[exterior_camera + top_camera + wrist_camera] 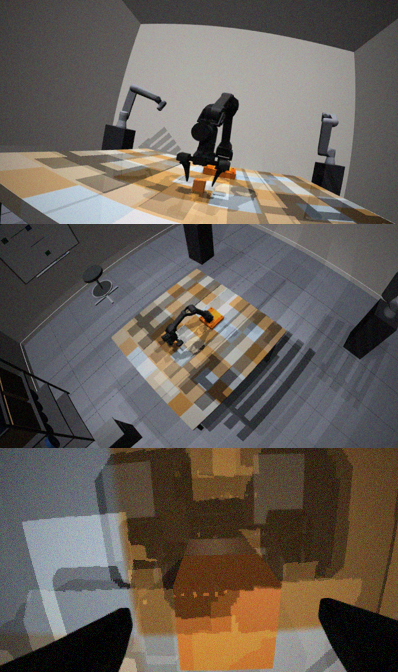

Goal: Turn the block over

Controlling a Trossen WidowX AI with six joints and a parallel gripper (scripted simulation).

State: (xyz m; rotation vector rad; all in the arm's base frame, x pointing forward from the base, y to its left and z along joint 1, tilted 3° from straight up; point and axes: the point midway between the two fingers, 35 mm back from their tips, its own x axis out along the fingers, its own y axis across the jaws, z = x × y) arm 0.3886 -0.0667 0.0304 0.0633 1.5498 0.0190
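Right now my gripper tip is 1 cm past the orange block.
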